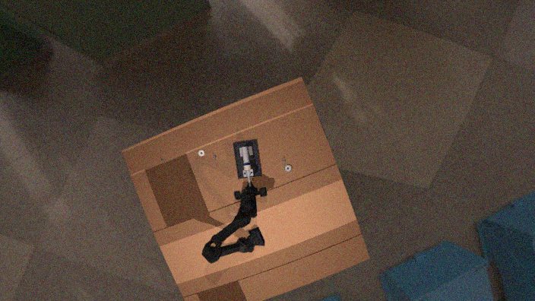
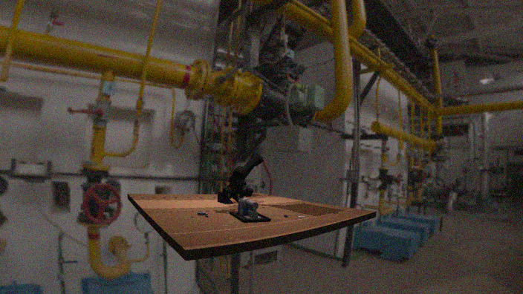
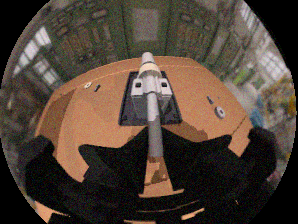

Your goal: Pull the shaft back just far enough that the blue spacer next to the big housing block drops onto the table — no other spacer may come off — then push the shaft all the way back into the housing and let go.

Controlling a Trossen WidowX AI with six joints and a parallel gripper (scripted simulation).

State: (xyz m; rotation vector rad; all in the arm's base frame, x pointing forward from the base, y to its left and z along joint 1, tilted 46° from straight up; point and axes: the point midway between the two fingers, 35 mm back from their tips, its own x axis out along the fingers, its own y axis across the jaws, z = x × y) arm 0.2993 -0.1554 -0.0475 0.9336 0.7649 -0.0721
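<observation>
My gripper tip is 30 mm short of the grey shaft, 10 mm to the left of it and 20 mm below it. Round my gripper tip: blue spacer 110 mm ahead, 40 mm to the right, 30 mm below.
</observation>
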